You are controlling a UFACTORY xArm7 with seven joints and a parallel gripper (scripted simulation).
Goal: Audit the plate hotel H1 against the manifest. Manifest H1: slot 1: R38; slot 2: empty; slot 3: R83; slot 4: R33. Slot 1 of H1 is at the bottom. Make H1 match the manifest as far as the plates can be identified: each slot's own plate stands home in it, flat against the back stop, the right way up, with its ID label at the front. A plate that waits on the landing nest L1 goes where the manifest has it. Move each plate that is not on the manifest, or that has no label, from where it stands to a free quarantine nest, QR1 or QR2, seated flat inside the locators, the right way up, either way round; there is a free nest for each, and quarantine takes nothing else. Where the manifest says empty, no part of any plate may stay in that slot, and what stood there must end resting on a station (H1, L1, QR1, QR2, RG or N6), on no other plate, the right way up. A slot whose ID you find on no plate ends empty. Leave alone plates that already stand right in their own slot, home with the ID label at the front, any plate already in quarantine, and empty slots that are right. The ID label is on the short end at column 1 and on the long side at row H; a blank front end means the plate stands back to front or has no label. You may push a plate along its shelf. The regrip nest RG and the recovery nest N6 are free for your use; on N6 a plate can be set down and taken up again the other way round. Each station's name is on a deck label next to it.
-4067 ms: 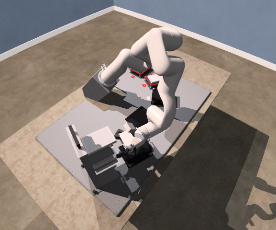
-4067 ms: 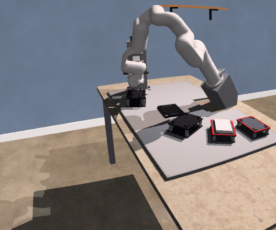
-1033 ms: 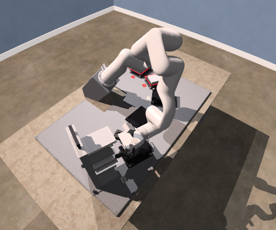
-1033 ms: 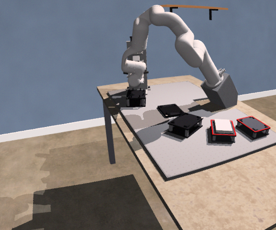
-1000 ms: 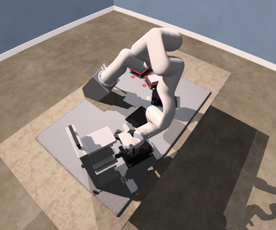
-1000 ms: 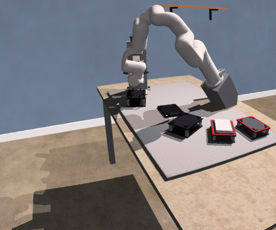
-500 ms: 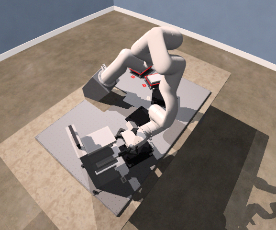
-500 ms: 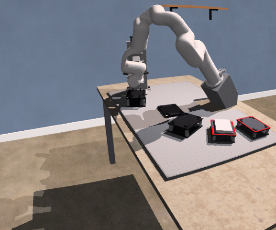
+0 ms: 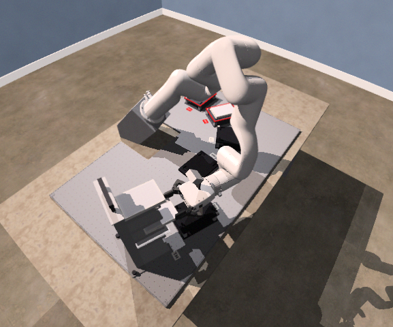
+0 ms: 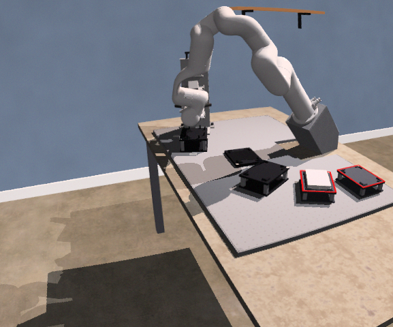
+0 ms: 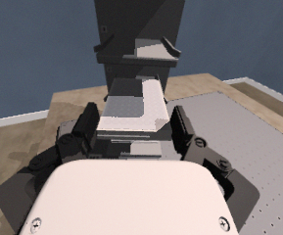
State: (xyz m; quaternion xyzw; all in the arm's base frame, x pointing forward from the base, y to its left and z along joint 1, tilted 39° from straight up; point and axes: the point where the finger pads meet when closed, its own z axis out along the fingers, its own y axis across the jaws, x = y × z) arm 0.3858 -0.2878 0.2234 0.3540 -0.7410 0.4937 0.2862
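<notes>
My hand is 20 mm short of the RG deck label, 200 mm to the right of it and 190 mm above it. The rest, counted from my hand: plate hotel H1: 20 mm behind, 170 mm to the right; pale plate: 10 mm behind, 100 mm to the right, 90 mm below; H1 deck label: 90 mm ahead, 50 mm to the right, 190 mm below.
</notes>
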